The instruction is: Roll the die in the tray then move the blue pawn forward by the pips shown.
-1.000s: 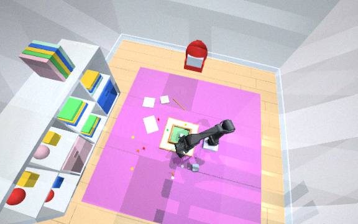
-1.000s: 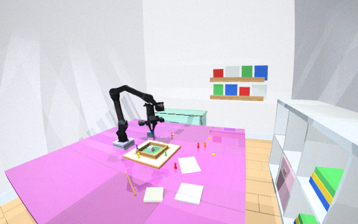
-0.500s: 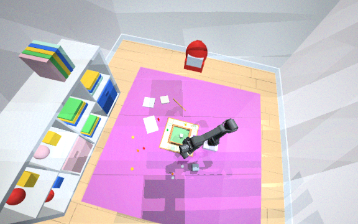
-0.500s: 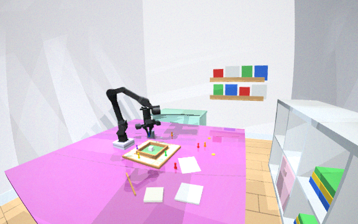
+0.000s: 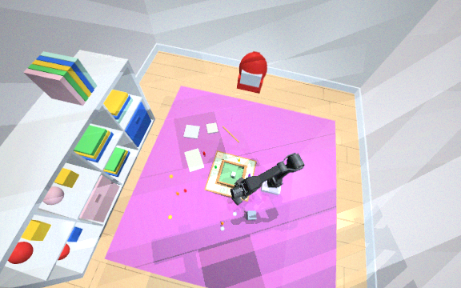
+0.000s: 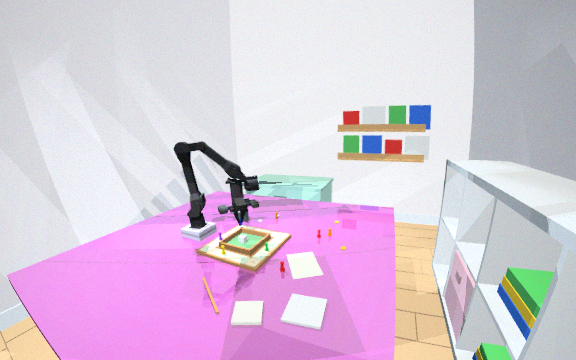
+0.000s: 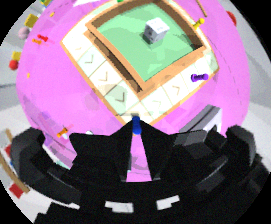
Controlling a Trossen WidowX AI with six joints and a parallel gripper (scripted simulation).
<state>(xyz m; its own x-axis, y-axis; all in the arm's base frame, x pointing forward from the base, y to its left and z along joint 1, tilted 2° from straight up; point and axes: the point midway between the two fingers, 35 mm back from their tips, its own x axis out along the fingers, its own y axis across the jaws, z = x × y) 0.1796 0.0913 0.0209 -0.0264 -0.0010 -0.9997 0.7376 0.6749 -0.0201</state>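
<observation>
Right now my gripper tip is 14 cm to the left of the purple pawn, 3 cm past it and 1 cm above it. Round my gripper tip: yellow pawn 24 cm to the right, 4 cm ahead, 1 cm below; then blue pawn 1 cm above; then white die 13 cm to the right, 8 cm ahead, 1 cm below.
</observation>
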